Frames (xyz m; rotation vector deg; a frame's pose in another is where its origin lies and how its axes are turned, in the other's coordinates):
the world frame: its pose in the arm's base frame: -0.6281 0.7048 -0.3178 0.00 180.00 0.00
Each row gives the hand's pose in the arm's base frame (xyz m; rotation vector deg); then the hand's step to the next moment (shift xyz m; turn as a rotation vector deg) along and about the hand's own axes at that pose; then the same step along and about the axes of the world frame.
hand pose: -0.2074 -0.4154 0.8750 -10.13 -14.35 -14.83
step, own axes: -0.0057 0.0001 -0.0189 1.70 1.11 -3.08
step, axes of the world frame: 0.0011 -0.0025 0.0196 -2.58 0.04 2.64
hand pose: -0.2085 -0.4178 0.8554 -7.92 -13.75 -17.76
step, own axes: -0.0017 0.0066 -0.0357 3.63 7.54 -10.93
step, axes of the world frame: -0.0081 0.0006 0.0354 -8.07 4.21 10.33
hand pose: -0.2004 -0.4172 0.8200 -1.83 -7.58 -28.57
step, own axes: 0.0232 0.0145 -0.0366 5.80 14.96 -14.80
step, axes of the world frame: -0.0315 -0.0006 0.0331 -13.96 9.45 13.86
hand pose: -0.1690 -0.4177 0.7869 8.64 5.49 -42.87
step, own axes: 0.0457 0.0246 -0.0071 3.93 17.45 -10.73
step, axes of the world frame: -0.0499 -0.0116 0.0109 -14.44 11.81 9.33
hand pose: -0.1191 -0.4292 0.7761 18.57 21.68 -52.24
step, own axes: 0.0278 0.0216 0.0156 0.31 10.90 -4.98
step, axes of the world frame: -0.0358 -0.0138 -0.0038 -8.14 8.15 3.34
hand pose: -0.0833 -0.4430 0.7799 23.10 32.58 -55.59
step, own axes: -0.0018 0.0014 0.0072 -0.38 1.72 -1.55
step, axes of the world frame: -0.0023 -0.0021 -0.0069 -0.89 1.99 0.86
